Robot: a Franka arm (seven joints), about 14 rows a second.
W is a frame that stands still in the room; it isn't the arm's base.
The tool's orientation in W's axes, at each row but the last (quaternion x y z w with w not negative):
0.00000 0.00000 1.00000 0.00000
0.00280 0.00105 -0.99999 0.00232
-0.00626 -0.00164 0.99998 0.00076
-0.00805 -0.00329 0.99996 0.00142
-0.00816 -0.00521 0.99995 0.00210
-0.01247 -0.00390 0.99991 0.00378
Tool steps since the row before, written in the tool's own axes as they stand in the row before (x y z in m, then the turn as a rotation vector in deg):
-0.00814 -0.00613 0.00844 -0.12 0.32 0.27
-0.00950 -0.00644 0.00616 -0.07 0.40 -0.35
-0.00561 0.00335 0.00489 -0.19 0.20 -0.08
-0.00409 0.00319 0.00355 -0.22 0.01 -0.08
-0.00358 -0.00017 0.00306 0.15 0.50 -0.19
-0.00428 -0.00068 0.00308 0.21 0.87 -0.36
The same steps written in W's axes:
0.00814 0.00613 0.00844 0.12 -0.32 0.27
0.00944 0.00647 0.00623 0.07 -0.40 -0.35
0.00554 -0.00337 0.00495 0.19 -0.20 -0.08
0.00402 -0.00323 0.00359 0.22 -0.01 -0.08
0.00353 0.00012 0.00312 -0.15 -0.50 -0.20
0.00421 0.00062 0.00319 -0.21 -0.87 -0.37

